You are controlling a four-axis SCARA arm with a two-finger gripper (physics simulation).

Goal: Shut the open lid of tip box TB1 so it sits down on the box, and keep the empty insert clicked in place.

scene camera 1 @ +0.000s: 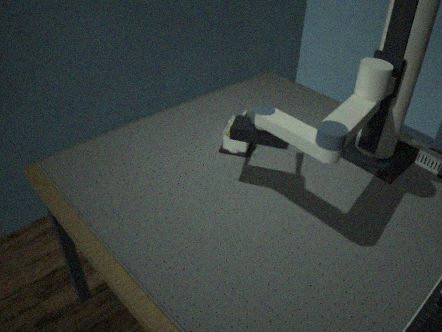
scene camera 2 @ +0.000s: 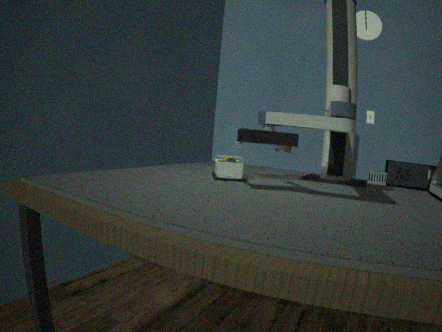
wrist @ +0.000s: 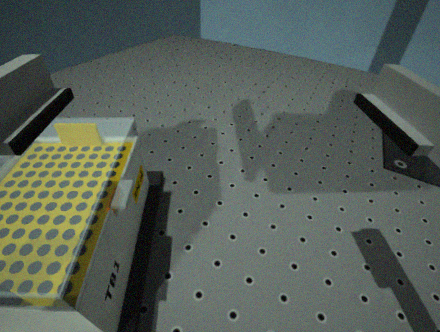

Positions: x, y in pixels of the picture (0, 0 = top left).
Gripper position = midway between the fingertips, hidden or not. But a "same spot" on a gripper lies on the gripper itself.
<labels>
gripper: scene camera 1 269, 116; scene camera 2; wrist
same spot on gripper: (wrist: 396, 105) = (scene camera 2: 278, 148)
</labels>
